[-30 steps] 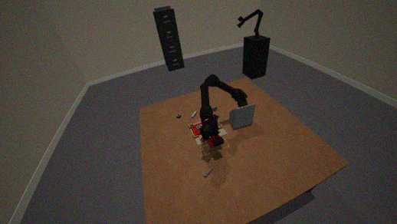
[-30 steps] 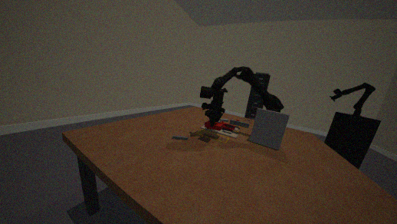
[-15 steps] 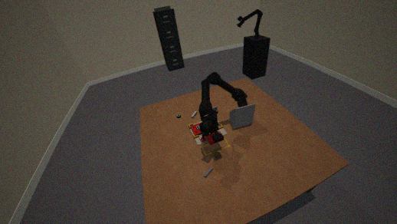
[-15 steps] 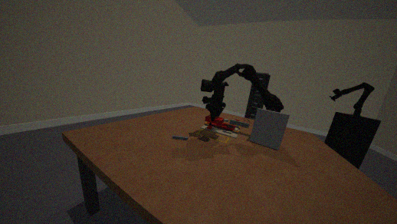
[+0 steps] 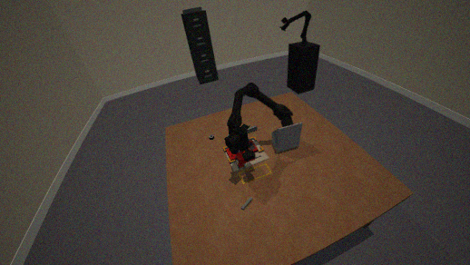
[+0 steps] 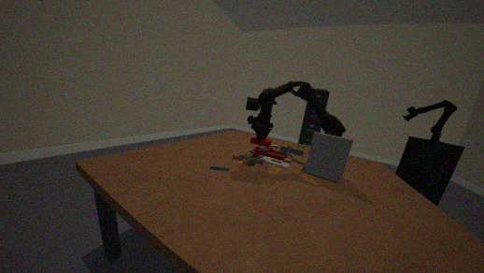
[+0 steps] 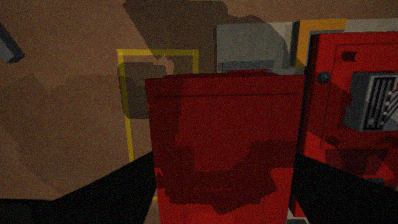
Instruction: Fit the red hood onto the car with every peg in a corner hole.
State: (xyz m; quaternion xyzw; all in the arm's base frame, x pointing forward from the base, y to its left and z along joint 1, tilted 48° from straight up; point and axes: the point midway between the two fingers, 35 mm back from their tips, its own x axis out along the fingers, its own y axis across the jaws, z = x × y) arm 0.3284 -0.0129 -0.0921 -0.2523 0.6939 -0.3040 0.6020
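Now: gripper tip 130 mm to the left of the jig, 90 mm above it and 30 mm past it. Round my gripper tip: red hood: 10 mm above.
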